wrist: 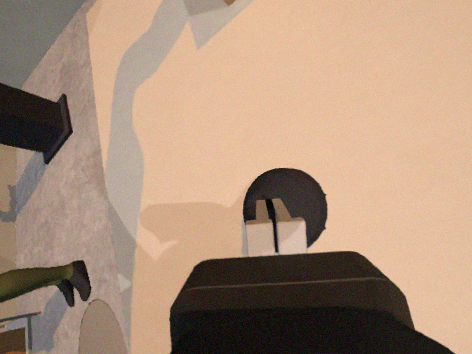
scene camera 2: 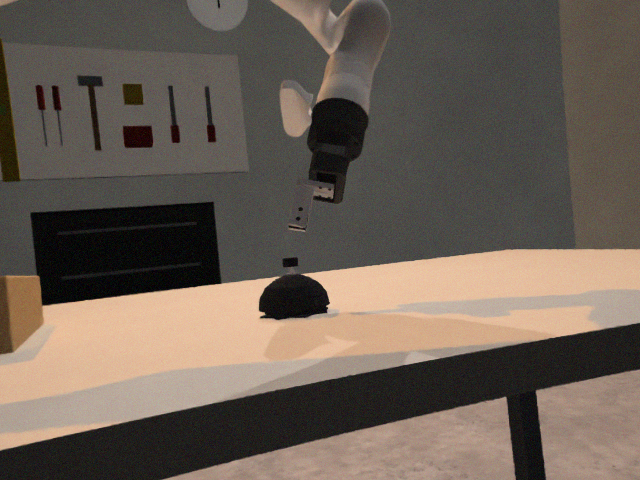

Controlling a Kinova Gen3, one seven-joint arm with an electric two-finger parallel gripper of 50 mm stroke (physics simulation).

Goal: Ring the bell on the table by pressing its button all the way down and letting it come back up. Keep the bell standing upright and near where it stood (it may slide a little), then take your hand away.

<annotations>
my gripper: wrist 269,215; scene camera 2 297,228
black dome-shaped bell: wrist; scene camera 2
same spot on black dome-shaped bell: (scene camera 2: 293,295) = (wrist: 243,215)
</annotations>
